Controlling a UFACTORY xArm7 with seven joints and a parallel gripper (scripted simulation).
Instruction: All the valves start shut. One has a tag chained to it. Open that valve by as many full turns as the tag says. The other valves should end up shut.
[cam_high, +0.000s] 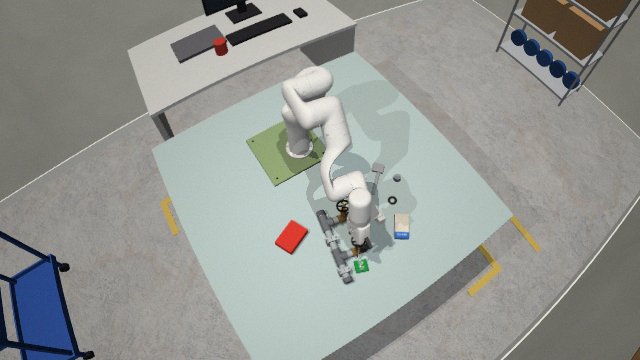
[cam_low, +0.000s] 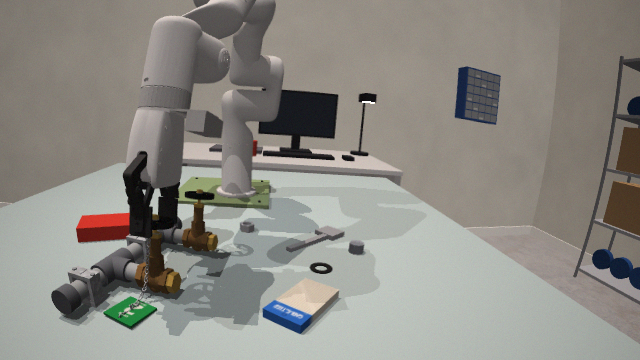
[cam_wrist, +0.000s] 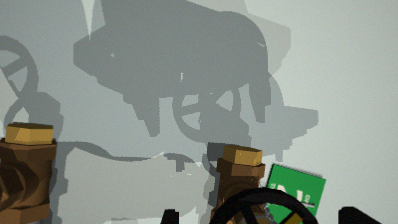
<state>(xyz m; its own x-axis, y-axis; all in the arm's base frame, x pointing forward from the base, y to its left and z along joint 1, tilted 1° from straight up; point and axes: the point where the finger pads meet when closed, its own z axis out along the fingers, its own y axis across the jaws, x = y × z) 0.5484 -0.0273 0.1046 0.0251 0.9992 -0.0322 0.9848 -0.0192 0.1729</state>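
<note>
My gripper is now 100 mm above the green tag, 80 mm short of it and 20 mm to the left of it. Round my hand: box 220 mm to the left, 100 mm below, 10 mm ahead; nut 280 mm behind, 100 mm to the left, 100 mm below; red block 210 mm to the right, 170 mm behind, 90 mm below.
</note>
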